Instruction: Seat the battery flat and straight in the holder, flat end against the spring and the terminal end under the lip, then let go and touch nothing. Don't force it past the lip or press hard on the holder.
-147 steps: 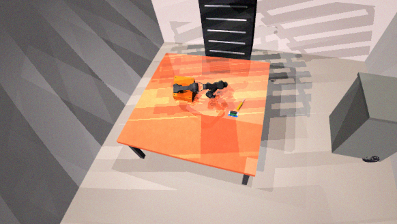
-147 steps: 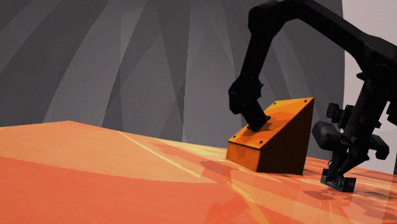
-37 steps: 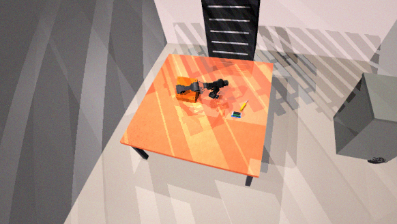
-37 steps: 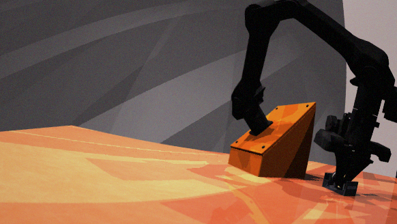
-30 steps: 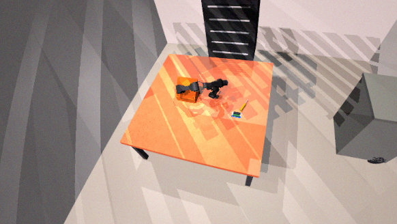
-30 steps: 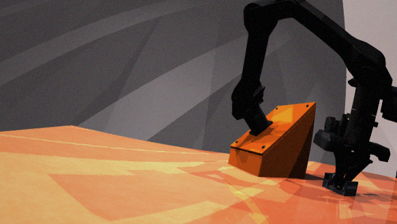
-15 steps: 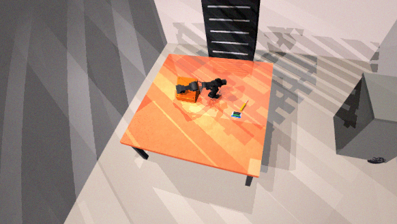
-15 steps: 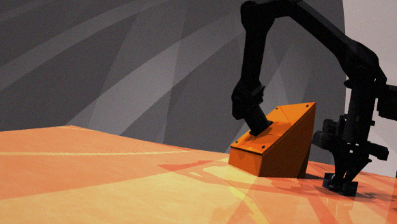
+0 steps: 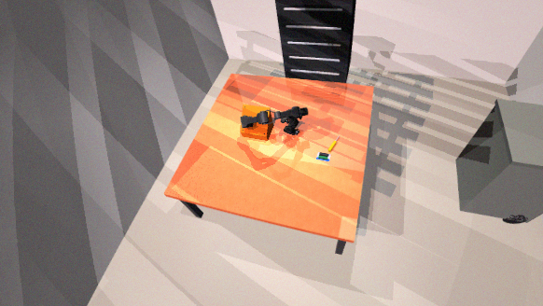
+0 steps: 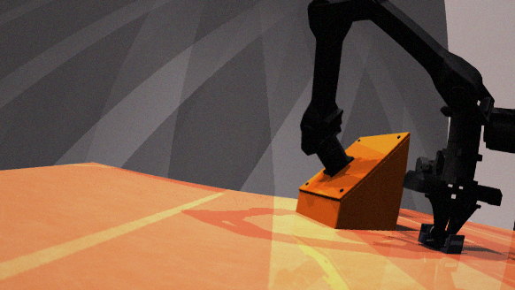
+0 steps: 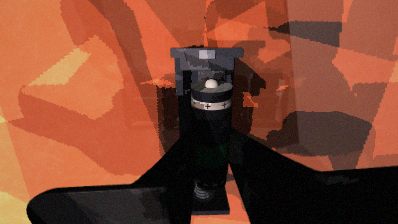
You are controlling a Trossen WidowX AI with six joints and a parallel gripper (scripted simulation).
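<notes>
My gripper tip is 10 mm below the battery. Also, from my gripper tip: yellow screwdriver: 320 mm ahead, 10 mm to the right.
</notes>
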